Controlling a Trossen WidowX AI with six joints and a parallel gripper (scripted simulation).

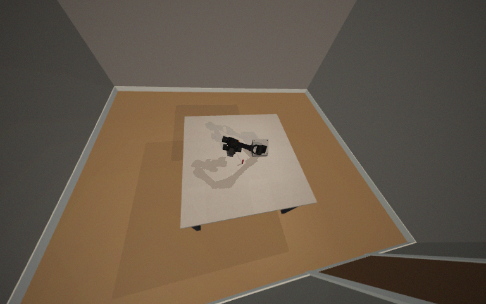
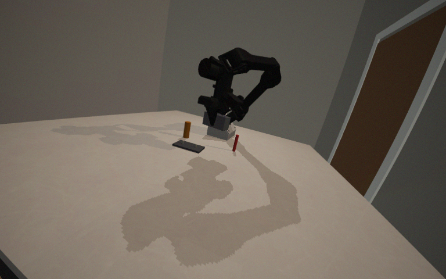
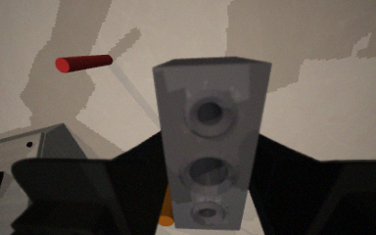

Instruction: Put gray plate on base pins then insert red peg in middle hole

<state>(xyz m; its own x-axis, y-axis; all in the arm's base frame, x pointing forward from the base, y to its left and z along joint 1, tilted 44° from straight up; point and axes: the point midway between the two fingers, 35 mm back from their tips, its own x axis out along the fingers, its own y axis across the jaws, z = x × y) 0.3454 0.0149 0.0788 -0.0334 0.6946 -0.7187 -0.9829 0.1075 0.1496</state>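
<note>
Right now my gripper tip is 11 cm above the dark base and 10 cm to the left of it. From my gripper tip the other things lie so: orange peg 18 cm to the right, 9 cm behind, 8 cm below; gray plate 3 cm above; red peg 12 cm behind, 8 cm below, 7 cm to the left.
</note>
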